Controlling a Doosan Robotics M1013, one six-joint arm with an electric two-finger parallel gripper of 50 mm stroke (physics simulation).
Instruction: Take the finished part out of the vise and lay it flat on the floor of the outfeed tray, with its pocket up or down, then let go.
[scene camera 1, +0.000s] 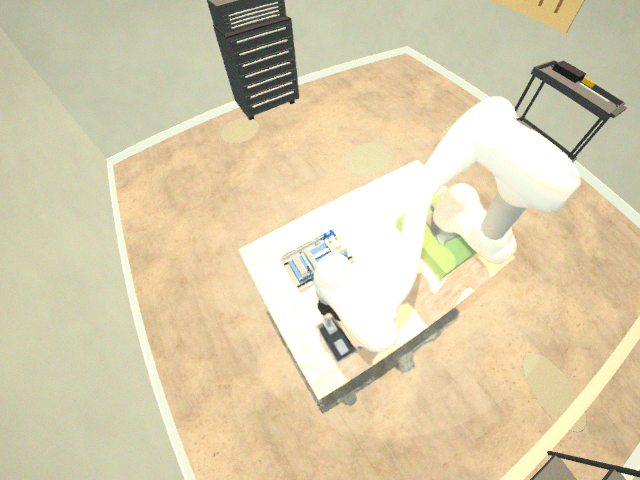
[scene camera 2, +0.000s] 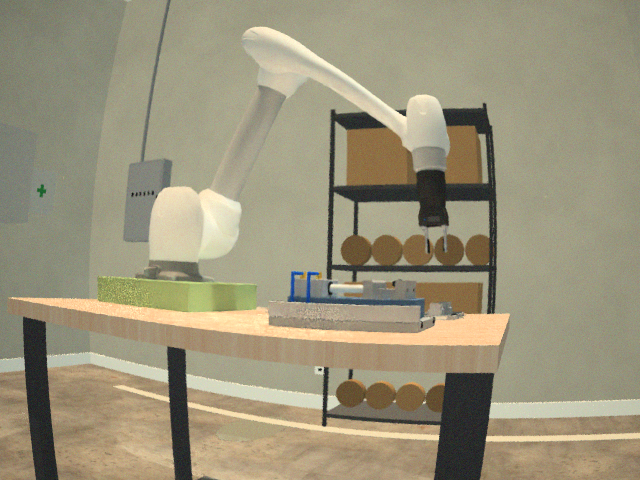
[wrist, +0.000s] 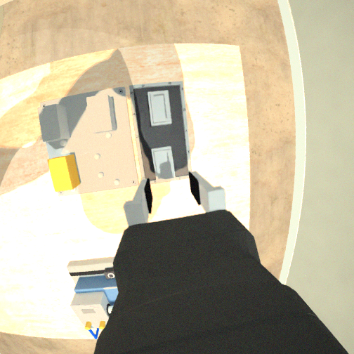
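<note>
My gripper (scene camera 2: 436, 251) (wrist: 170, 185) is open and empty, high above the outfeed tray. The dark outfeed tray (scene camera 1: 327, 343) (wrist: 170, 135) holds two grey parts. One part (scene camera 1: 341, 346) (wrist: 160, 108) lies flat at the far end, pocket up. The other part (scene camera 2: 440, 308) (wrist: 164, 159) is at the near end in the wrist view, apart from the first, with a shadow across it. It rises above the tray in scene camera 2; I cannot tell whether it lies fully flat. The vise (scene camera 2: 356, 300) (wrist: 89, 303) stands beside the tray, partly hidden by my gripper in the wrist view.
A pinkish plate (wrist: 120, 165) lies left of the tray in the wrist view, with a yellow block (wrist: 63, 172) and grey blocks on it. The arm's green base (scene camera 1: 449, 258) (scene camera 2: 206, 297) is on the same table (scene camera 2: 361, 351). A shelf rack (scene camera 2: 331, 206) stands behind.
</note>
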